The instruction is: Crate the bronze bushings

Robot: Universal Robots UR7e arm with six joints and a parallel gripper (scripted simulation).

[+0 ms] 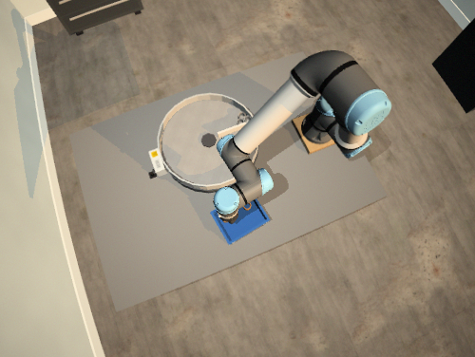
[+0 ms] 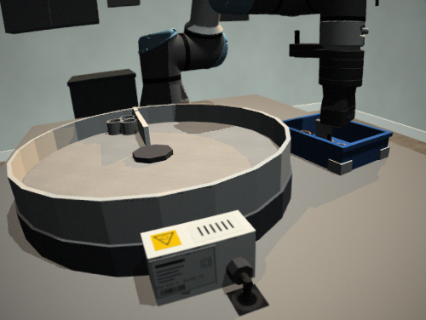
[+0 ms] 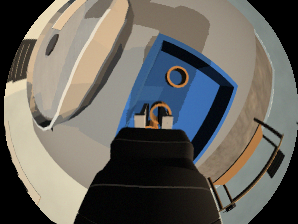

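The blue crate lies 2 cm behind my hand and 3 cm to the left of it. Also, from my hand: round turning table: 5 cm behind, 31 cm to the right, 2 cm above.
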